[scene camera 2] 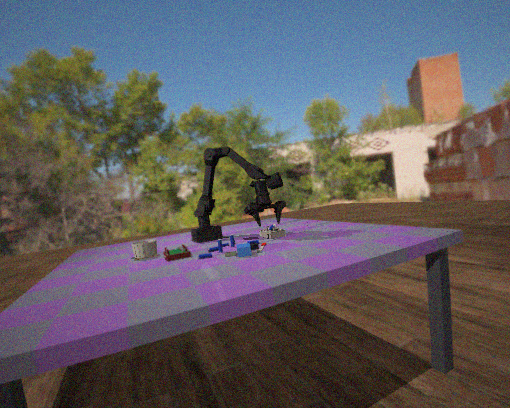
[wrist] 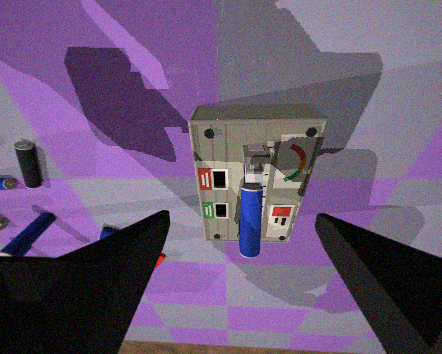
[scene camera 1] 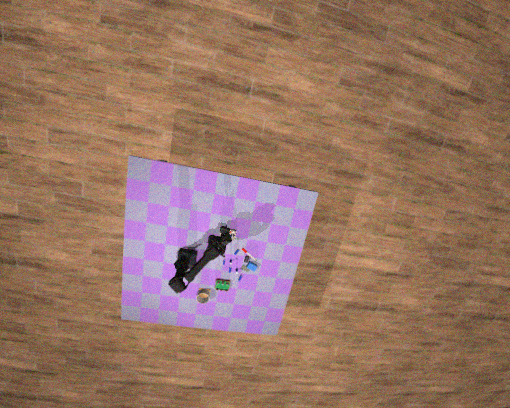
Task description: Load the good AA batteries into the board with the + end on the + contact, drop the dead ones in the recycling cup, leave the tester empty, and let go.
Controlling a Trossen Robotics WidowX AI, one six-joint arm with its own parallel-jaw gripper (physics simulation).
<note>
My gripper (wrist: 242, 218) is open, holding nothing. Also in view: a black cylinder (wrist: 25, 152). Also in view: a tester (wrist: 275, 146).
</note>
